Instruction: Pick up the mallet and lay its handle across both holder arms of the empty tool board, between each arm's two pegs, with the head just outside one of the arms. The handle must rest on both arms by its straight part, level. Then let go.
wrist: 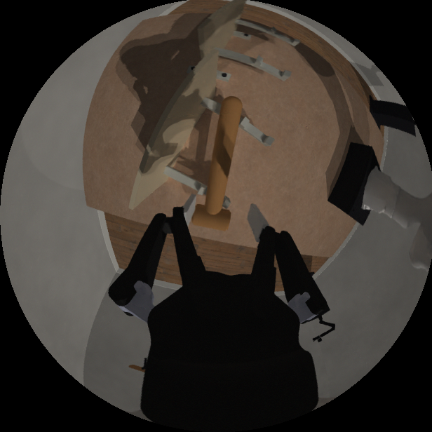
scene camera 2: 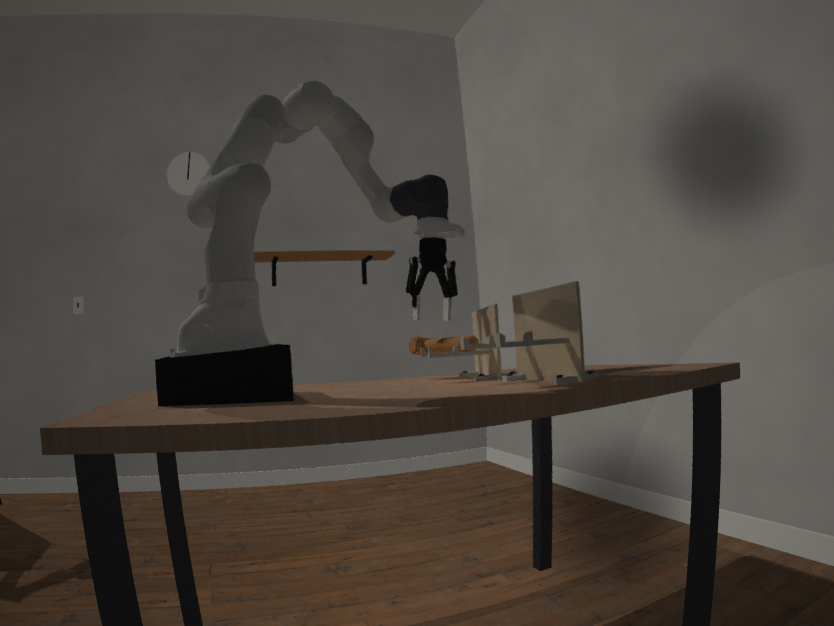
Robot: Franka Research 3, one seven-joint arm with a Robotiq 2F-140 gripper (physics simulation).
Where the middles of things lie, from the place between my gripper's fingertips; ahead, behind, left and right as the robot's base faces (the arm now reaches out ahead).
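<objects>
Orange-brown mallet [scene camera 2: 439,345]: 5 cm to the right of my hand, 7 cm below it.
</objects>
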